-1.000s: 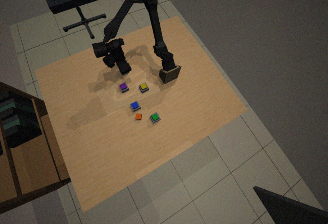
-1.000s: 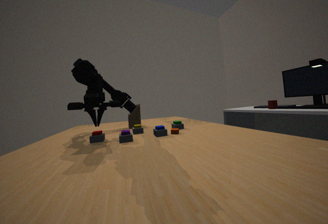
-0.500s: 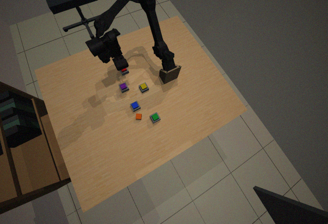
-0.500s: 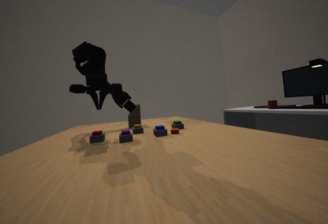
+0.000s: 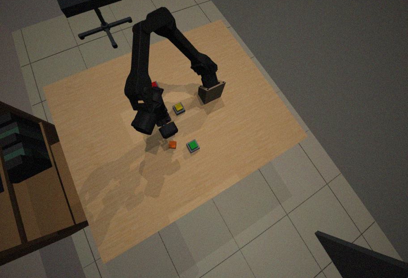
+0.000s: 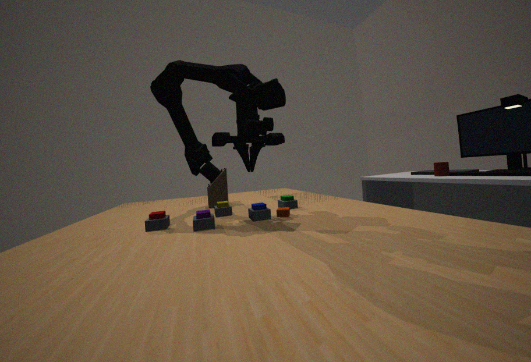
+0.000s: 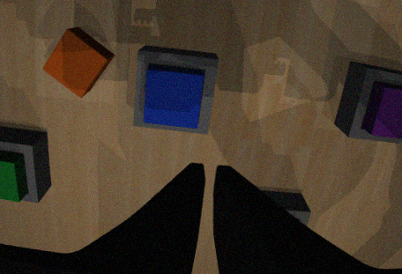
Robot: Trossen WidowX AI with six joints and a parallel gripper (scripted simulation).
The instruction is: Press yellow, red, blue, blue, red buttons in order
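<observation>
Right now my gripper tip is 2 cm to the right of the blue button and 9 cm above it. From my gripper tip the other things lie so: purple button 13 cm to the right, 9 cm below; small orange block 1 cm ahead, 8 cm to the left, 12 cm below; yellow button 10 cm behind, 7 cm to the right, 9 cm below.
</observation>
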